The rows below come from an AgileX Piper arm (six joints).
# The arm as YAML. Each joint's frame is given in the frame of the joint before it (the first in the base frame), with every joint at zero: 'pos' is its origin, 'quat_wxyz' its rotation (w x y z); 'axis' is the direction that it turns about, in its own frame. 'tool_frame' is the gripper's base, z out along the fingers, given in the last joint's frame.
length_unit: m
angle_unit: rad
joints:
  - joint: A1
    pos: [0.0, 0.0, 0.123]
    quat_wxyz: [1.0, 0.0, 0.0, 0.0]
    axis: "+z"
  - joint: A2
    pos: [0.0, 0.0, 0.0]
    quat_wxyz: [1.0, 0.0, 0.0, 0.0]
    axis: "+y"
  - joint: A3
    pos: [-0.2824, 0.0, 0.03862]
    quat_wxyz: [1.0, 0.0, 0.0, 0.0]
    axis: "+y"
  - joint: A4
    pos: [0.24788, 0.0, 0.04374]
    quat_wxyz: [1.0, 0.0, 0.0, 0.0]
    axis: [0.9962, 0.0, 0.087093]
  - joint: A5
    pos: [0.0, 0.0, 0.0]
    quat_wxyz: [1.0, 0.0, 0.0, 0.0]
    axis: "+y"
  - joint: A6
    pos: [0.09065, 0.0, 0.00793]
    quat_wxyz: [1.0, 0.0, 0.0, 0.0]
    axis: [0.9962, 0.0, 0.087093]
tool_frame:
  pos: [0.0, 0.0, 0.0]
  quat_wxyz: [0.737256, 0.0, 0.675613, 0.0]
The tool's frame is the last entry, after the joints.
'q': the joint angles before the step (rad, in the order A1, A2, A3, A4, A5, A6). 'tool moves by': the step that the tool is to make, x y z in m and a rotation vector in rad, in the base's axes. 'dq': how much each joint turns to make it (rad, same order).
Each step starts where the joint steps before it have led.
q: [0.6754, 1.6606, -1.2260, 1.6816, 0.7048, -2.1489]
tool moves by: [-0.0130, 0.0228, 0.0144, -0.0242, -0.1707, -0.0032]
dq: [0.0913, 0.0000, -0.0552, 0.0006, -0.1236, -0.1189]
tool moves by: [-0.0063, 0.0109, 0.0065, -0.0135, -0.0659, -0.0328]
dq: [0.0502, 0.0000, -0.0254, 0.0060, -0.0934, -0.0434]
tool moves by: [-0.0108, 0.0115, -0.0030, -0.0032, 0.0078, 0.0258]
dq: [0.0435, 0.0104, -0.0028, 0.0120, -0.0160, -0.0042]
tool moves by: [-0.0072, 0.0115, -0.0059, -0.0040, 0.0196, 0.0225]
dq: [0.0344, 0.0222, -0.0076, 0.0156, -0.0080, -0.0003]
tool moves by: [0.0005, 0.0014, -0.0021, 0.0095, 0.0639, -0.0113]
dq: [0.0012, 0.0065, -0.0013, 0.0018, 0.0000, 0.0618]
